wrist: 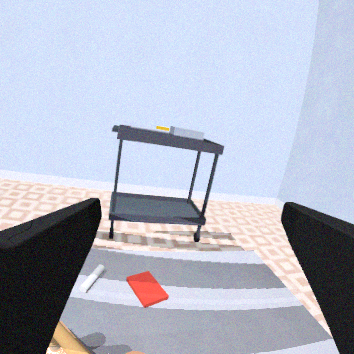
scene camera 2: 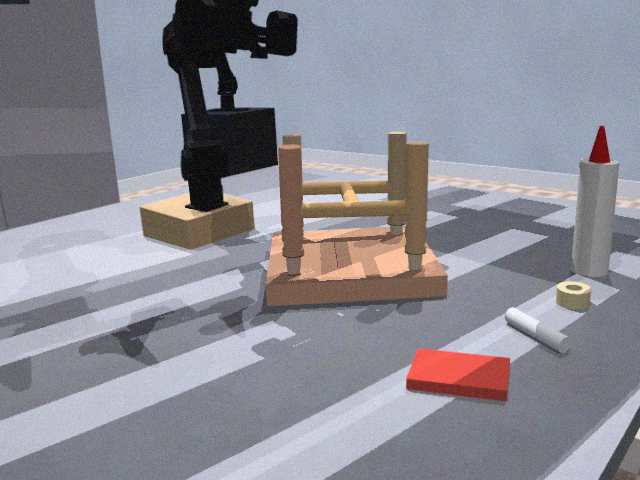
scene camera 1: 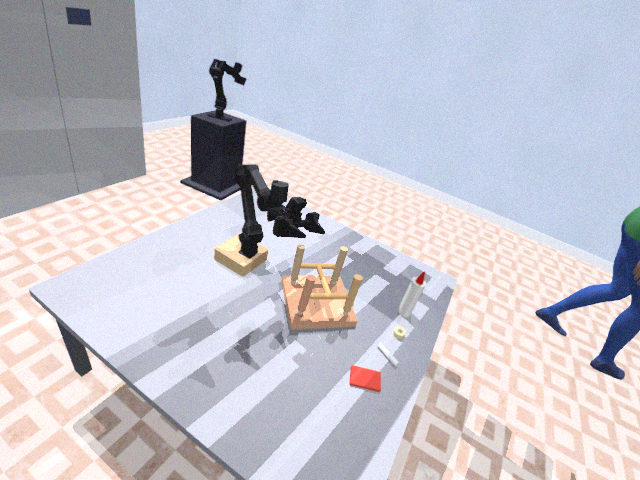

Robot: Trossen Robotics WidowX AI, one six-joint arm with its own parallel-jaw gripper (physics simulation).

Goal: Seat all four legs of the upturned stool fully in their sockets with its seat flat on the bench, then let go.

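Note:
The upturned stool's seat lies flat on the bench. Four legs stand upright on it, joined by an H of rails. At the front-left leg, front-right leg and back-right leg, pale narrow ends show between shoulder and seat. The back-left leg is mostly hidden in scene camera 2, its foot covered. My gripper is open and empty, above and behind the stool, touching no leg. In the wrist view a wooden bar shows lower left.
Right of the stool are a white bottle with red tip, a yellowish ring and a white rod. A red block lies in front. A cart stands beyond the bench.

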